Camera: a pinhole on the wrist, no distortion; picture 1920 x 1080 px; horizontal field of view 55.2 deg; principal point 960.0 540.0 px. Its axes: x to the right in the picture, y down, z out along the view. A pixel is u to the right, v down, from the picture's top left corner.
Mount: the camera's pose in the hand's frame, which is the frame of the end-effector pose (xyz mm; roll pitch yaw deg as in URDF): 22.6 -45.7 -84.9 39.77 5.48 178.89
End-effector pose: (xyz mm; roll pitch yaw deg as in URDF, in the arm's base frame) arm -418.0 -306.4 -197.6 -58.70 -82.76 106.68
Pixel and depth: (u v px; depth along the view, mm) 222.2 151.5 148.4
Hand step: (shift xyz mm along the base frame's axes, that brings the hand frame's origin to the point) -66.0 46.5 67.8
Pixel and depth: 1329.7 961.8 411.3
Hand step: -294.8 -122.1 -88.7
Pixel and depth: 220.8 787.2 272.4
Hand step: -182.7 -37.3 111.1
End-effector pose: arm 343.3 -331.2 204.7 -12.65 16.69 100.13
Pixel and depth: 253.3 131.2 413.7
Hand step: -349.8 131.1 68.9
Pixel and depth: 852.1 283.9 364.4
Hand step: -262.7 10.0 98.1
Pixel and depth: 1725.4 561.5 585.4
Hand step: -360.3 -237.0 326.2
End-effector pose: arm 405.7 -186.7 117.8 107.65 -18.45 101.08
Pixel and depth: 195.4 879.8 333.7
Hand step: 221.7 160.2 85.6
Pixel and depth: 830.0 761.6 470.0
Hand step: 358.9 58.0 108.0
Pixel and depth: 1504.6 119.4 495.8
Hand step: 346.0 -163.7 221.5
